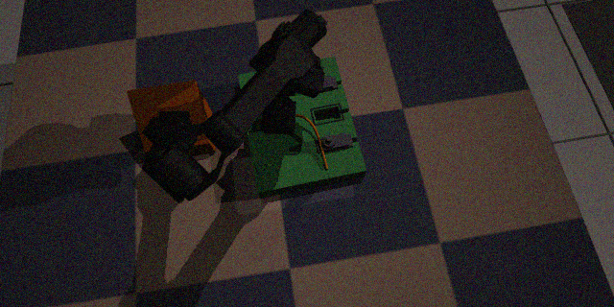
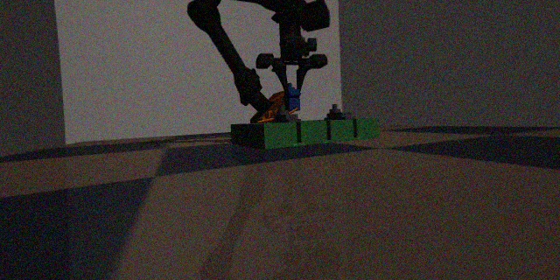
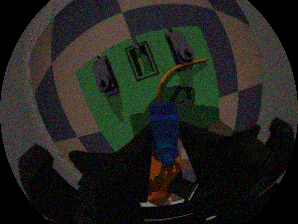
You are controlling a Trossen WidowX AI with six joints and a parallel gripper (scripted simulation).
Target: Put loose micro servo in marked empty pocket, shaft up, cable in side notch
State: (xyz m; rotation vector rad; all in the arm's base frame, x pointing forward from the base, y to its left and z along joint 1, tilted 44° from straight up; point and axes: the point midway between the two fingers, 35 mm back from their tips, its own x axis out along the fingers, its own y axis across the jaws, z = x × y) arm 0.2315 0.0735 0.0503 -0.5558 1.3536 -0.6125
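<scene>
Now: gripper tip 10 mm past the green deck and 100 mm above it.
</scene>
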